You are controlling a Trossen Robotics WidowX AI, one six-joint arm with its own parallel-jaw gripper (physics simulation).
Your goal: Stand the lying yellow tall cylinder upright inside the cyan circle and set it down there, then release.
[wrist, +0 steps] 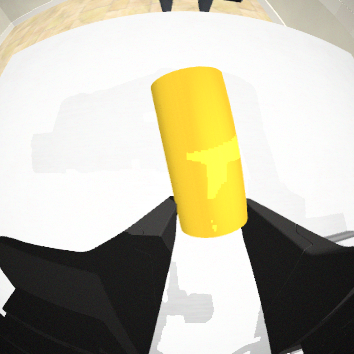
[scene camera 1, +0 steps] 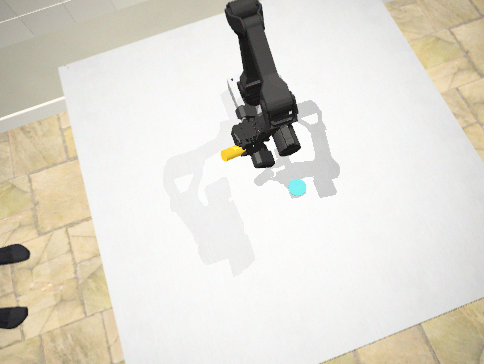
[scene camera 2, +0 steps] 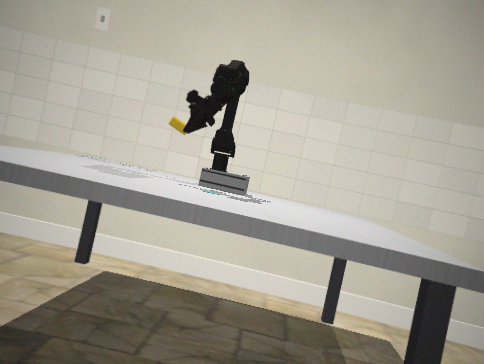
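The yellow tall cylinder is up in the air, tilted, well above the table. My gripper is shut on it near one end; most of its length sticks out past the fingertips. In scene camera 2 its free end points up and to the left. The cyan circle is flat on the table, to the right of the gripper and nearer the bottom of the view in scene camera 1. The circle does not show in the wrist view.
The white table carries the arm's grey base, which stands behind the circle in scene camera 2. The arm's shadows fall on the table and near the circle. Dark feet show on the floor beyond the table's left edge in scene camera 1.
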